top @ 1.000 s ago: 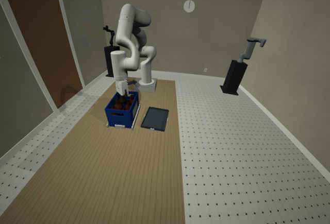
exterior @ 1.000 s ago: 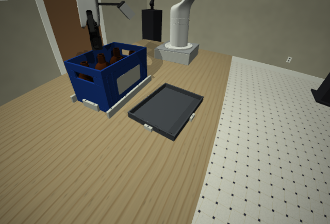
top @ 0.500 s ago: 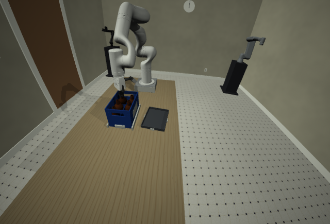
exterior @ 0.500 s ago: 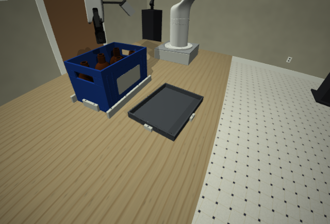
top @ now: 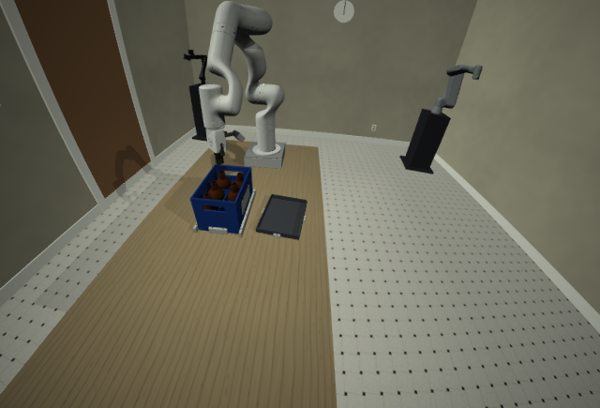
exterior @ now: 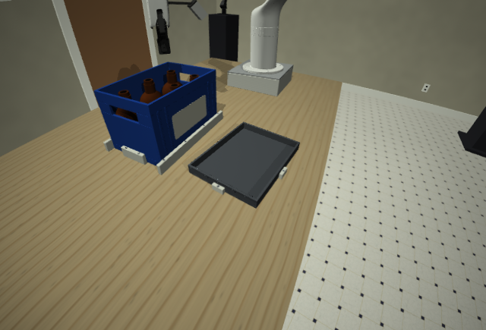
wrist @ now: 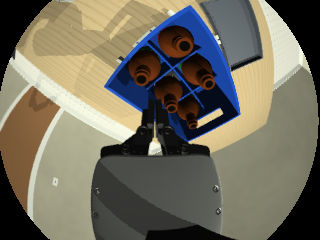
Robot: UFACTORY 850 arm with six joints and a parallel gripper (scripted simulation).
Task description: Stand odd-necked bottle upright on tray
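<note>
My hand is 60 mm short of the blue crate, 40 mm to the right of it and 160 mm above it. The rest, counted from my hand: dark grey tray (20 mm ahead, 310 mm to the left, 230 mm below); bottle (50 mm ahead, 90 mm to the left, 160 mm below).
</note>
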